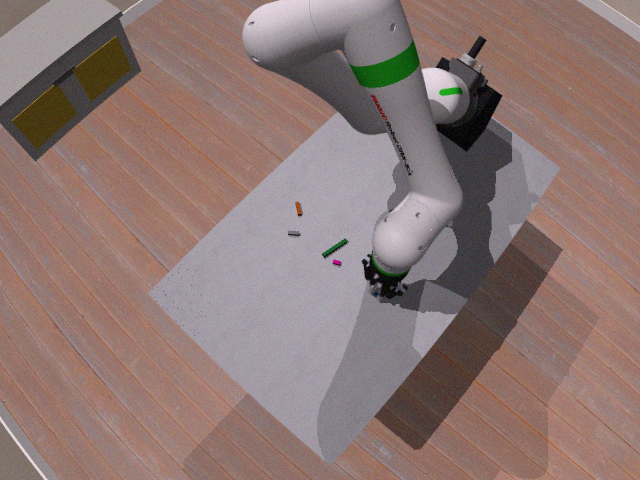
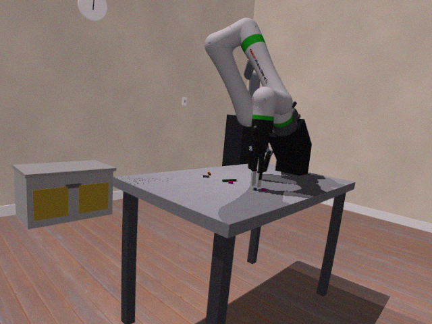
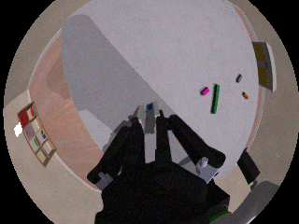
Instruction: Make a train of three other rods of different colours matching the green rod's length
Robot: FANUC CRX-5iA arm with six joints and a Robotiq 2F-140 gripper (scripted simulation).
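The small blue rod lies 50 mm below my hand. Round my hand: orange rod (50 mm behind, 330 mm to the right, 50 mm below); grey rod (20 mm ahead, 290 mm to the right, 50 mm below); green rod (30 mm behind, 170 mm to the right, 50 mm below).
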